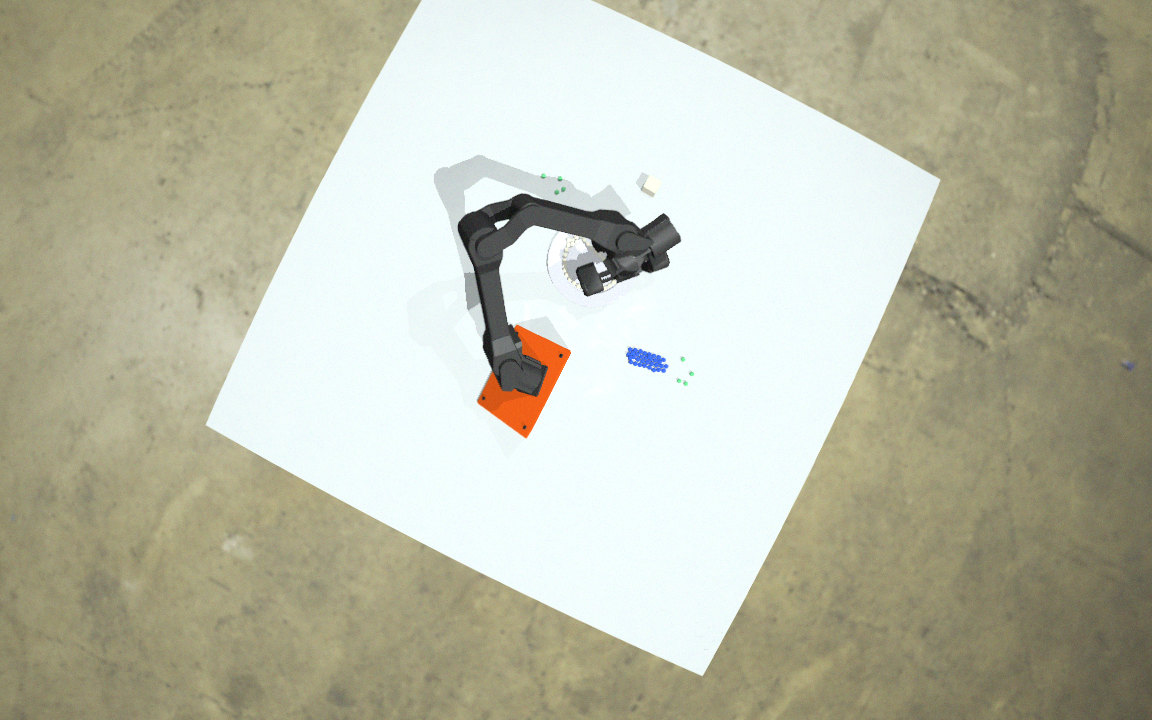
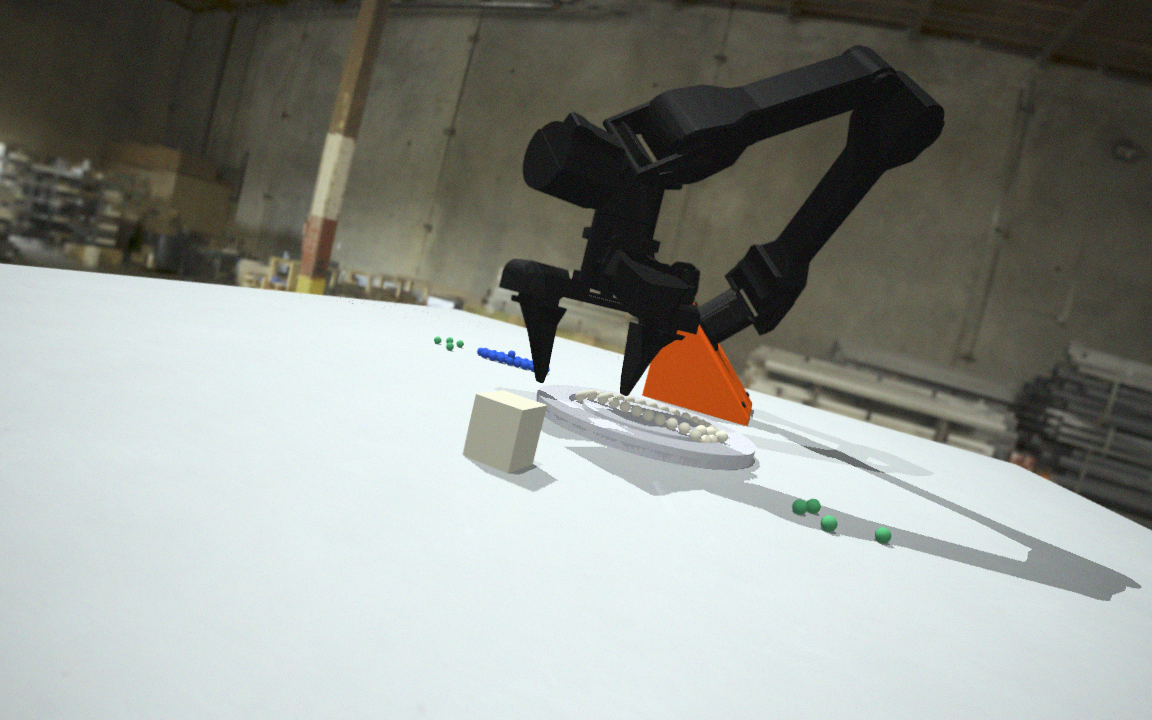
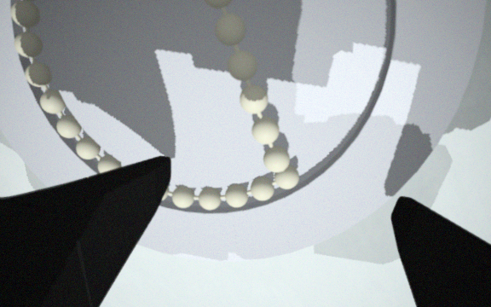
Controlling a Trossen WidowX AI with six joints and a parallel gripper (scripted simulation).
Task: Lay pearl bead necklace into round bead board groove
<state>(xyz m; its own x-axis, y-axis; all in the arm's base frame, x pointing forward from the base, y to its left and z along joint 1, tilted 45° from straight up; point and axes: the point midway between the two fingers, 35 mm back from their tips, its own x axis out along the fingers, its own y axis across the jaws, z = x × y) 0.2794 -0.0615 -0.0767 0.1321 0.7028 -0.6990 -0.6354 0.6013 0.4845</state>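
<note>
The round bead board lies 10 mm ahead of my gripper tip, 60 mm to the left of it and 10 mm below it. From my gripper tip the other things lie so: cream cube: 210 mm ahead.
</note>
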